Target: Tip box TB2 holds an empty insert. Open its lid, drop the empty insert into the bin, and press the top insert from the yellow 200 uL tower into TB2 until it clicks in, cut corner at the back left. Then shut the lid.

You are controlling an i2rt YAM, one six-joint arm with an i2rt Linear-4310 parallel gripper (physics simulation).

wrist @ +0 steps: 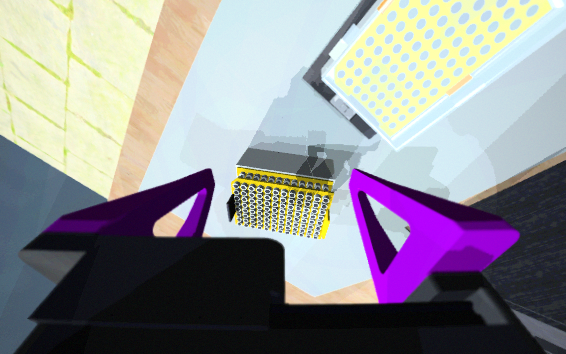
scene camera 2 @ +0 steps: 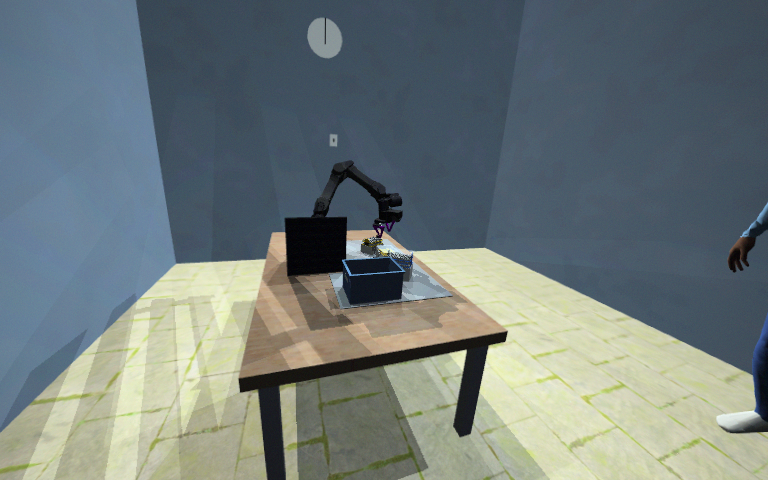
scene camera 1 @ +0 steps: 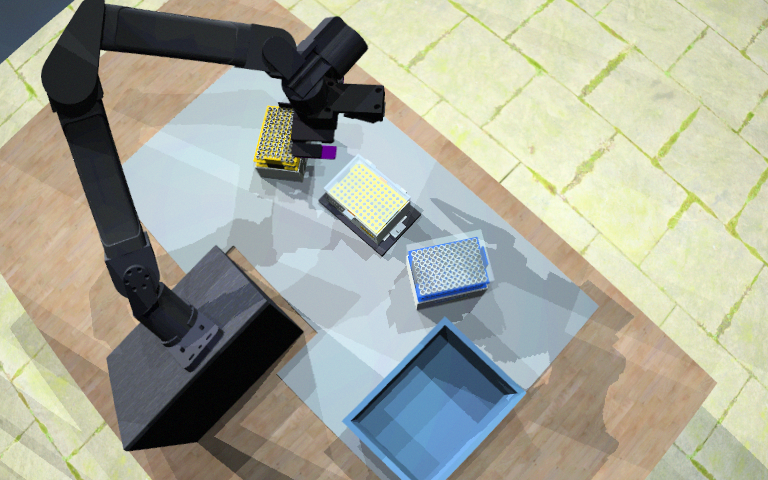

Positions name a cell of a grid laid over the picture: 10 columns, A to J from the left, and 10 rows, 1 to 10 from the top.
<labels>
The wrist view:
my gripper: E5
tip box TB2: H3
grey mat: E3
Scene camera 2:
blue bin: E6
grey mat: F6
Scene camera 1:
my gripper: E3
tip box TB2: E5
blue bin: F9
grey mat: C4
</labels>
